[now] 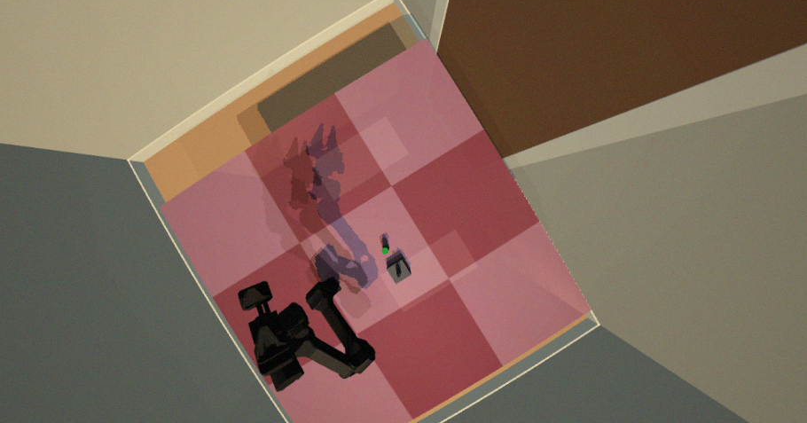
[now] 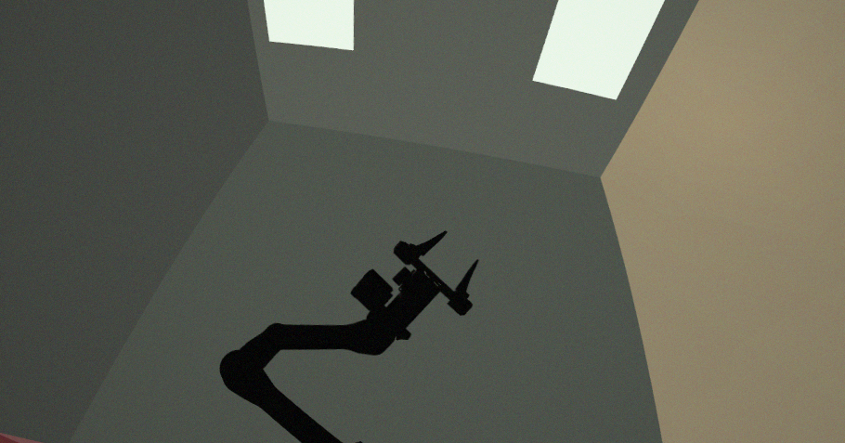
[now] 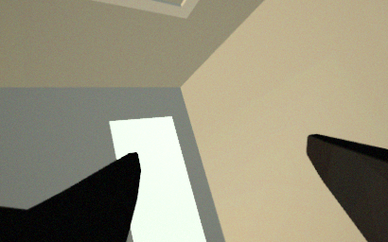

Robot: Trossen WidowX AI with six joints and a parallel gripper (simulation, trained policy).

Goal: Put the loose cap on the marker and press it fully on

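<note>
My gripper tip is 49 cm above the green cap, 17 cm short of it and 11 cm to the left of it.
</note>
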